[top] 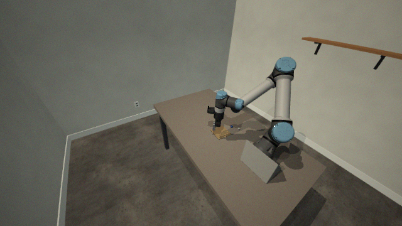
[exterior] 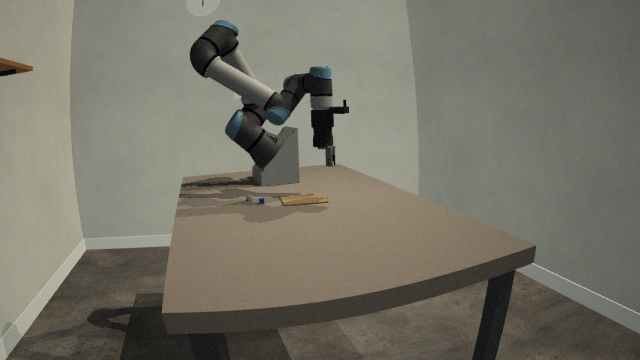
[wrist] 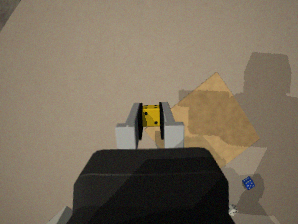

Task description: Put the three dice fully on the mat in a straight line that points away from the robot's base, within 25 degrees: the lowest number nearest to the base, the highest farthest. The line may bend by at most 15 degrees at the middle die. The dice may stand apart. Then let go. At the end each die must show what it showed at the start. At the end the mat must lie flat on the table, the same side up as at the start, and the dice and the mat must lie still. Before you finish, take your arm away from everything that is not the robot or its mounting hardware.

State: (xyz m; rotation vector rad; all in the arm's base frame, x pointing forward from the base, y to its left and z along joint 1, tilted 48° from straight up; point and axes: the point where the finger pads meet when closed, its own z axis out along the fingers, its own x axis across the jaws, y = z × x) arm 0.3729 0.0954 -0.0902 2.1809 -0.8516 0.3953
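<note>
Right now the tan mat is 12 cm below my hand, 11 cm to the right of it and 2 cm ahead of it. The rest, counted from my hand: yellow die (1 cm below); then white die (28 cm to the right, 11 cm below, 5 cm behind); then blue die (24 cm to the right, 11 cm below, 1 cm ahead).
</note>
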